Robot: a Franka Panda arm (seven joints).
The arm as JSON. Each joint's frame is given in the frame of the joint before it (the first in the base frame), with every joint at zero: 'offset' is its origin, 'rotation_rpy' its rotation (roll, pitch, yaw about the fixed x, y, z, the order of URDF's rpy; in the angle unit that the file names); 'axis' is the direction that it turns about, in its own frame. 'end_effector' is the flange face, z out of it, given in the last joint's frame.
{
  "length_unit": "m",
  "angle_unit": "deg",
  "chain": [
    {
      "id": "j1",
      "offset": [
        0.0,
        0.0,
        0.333
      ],
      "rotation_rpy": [
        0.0,
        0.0,
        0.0
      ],
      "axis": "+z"
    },
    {
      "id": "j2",
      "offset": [
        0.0,
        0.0,
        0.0
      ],
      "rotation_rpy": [
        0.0,
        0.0,
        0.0
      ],
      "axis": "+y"
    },
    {
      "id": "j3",
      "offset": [
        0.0,
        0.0,
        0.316
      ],
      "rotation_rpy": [
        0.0,
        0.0,
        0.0
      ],
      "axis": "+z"
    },
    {
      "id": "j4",
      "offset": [
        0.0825,
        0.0,
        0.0
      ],
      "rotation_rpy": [
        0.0,
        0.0,
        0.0
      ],
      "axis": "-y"
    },
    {
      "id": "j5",
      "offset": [
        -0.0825,
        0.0,
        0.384
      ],
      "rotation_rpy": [
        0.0,
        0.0,
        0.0
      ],
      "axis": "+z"
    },
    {
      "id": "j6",
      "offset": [
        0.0,
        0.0,
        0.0
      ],
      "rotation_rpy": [
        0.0,
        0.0,
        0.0
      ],
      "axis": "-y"
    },
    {
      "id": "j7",
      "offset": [
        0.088,
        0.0,
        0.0
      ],
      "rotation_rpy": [
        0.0,
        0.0,
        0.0
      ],
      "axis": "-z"
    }
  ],
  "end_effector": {
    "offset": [
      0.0,
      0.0,
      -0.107
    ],
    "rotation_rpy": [
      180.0,
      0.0,
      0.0
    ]
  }
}
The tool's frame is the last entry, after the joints.
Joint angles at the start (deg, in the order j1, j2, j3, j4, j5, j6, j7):
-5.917, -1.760, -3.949, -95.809, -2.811, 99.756, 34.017
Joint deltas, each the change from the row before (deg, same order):
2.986, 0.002, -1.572, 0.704, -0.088, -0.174, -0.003
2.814, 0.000, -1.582, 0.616, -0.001, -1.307, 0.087
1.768, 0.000, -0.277, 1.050, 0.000, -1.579, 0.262
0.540, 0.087, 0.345, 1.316, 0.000, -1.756, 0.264
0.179, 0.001, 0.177, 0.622, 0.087, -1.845, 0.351
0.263, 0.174, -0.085, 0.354, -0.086, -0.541, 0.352
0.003, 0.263, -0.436, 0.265, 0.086, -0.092, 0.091
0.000, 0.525, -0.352, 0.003, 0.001, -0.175, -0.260
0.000, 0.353, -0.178, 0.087, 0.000, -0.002, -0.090
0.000, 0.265, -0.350, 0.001, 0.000, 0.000, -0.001
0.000, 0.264, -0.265, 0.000, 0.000, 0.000, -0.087
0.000, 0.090, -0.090, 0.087, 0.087, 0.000, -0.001
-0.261, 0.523, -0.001, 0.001, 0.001, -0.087, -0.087
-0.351, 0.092, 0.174, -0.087, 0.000, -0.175, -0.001
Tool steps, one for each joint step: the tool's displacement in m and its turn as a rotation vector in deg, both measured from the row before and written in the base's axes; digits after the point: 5 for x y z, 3 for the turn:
0.00248, 0.01320, 0.00563, -0.124, -0.511, 1.413
-0.00009, 0.01178, 0.00293, 0.146, 0.677, 1.083
-0.00037, 0.01443, 0.00618, 0.087, 0.510, 1.153
-0.00117, 0.00864, 0.00729, 0.046, 0.509, 0.535
-0.00271, 0.00368, 0.00214, 0.203, 1.193, -0.082
0.00019, 0.00159, 0.00041, -0.059, 0.349, -0.200
0.00093, -0.00400, -0.00047, 0.075, 0.079, -0.528
0.00208, -0.00327, -0.00529, -0.013, 0.709, -0.101
0.00166, -0.00165, -0.00267, -0.025, 0.273, -0.088
0.00099, -0.00333, -0.00254, -0.011, 0.264, -0.349
0.00104, -0.00251, -0.00254, -0.014, 0.268, -0.178
0.00041, -0.00070, -0.00015, 0.073, -0.006, -0.090
0.00214, -0.00242, -0.00518, -0.014, 0.612, -0.179
-0.00013, -0.00169, -0.00189, 0.028, 0.352, -0.185

